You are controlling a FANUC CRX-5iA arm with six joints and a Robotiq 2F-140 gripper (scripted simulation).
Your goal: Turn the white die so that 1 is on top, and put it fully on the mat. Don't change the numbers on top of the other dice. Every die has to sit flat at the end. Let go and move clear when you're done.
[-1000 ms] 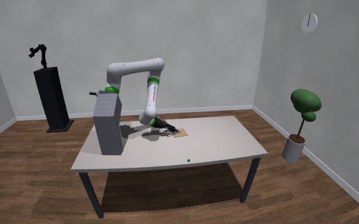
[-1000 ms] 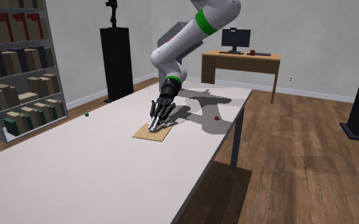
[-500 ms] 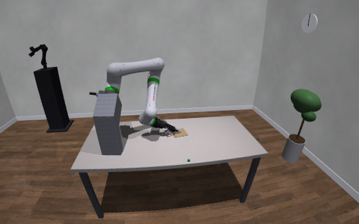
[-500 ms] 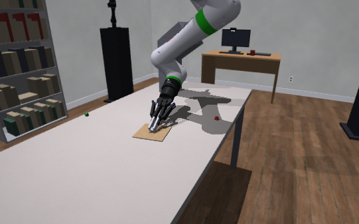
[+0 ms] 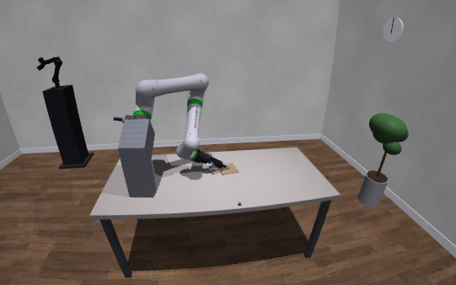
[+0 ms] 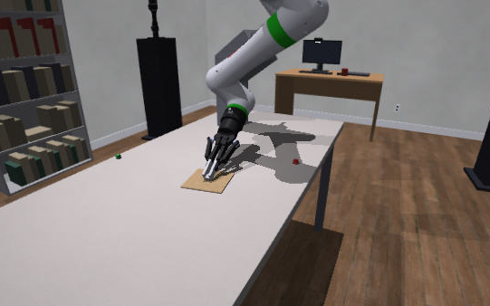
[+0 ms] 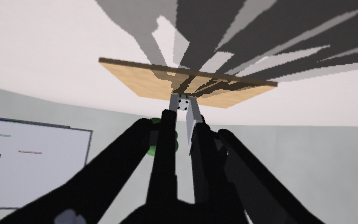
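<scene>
Right now my hand is 3 cm above the tan mat and 2 cm short of it. Also, from my hand: white die (2 cm below, 2 cm ahead); then red die (24 cm to the left, 23 cm behind, 3 cm below); then green die (44 cm to the right, 3 cm below).
</scene>
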